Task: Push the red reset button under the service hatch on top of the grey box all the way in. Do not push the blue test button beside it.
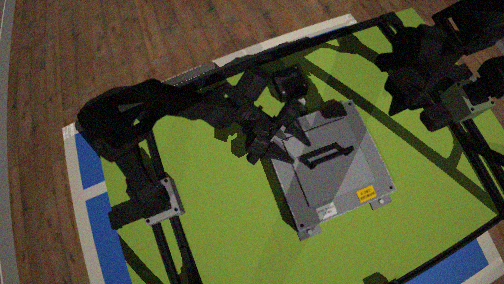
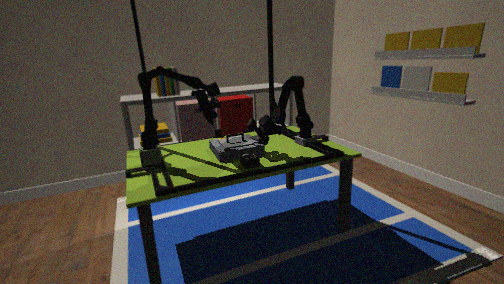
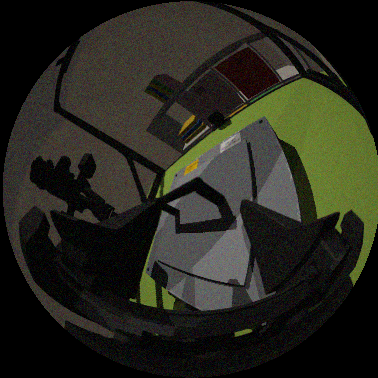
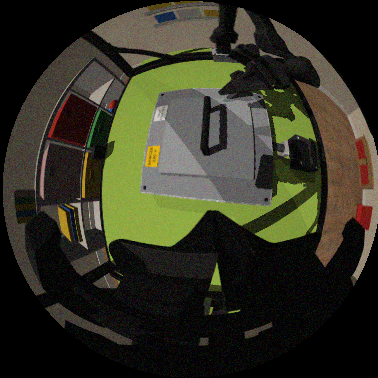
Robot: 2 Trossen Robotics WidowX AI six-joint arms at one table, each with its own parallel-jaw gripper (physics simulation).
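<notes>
The grey box (image 1: pixel 307 214) (image 2: pixel 222 153) (image 3: pixel 271 148) (image 4: pixel 211 192) lies on the green table. Its service hatch (image 1: pixel 332 180) (image 4: pixel 183 140) is closed flat, with a black handle (image 1: pixel 325 155) (image 2: pixel 235 137) (image 3: pixel 200 215) (image 4: pixel 211 126) on top. The red and blue buttons are hidden under the hatch. My left gripper (image 1: pixel 301 153) (image 2: pixel 262 138) (image 3: pixel 201 204) is open, low at the box's edge, with its fingers on either side of the near end of the handle. My right gripper (image 2: pixel 212 119) (image 4: pixel 211 215) is shut and empty, high above the table and off to the side of the box.
A small black block (image 1: pixel 290 81) (image 2: pixel 250 161) (image 4: pixel 303 153) sits on the table close to the box. Black frame rails (image 1: pixel 180 248) run along the table's edges. A shelf with a red bin (image 2: pixel 235 112) stands behind the table.
</notes>
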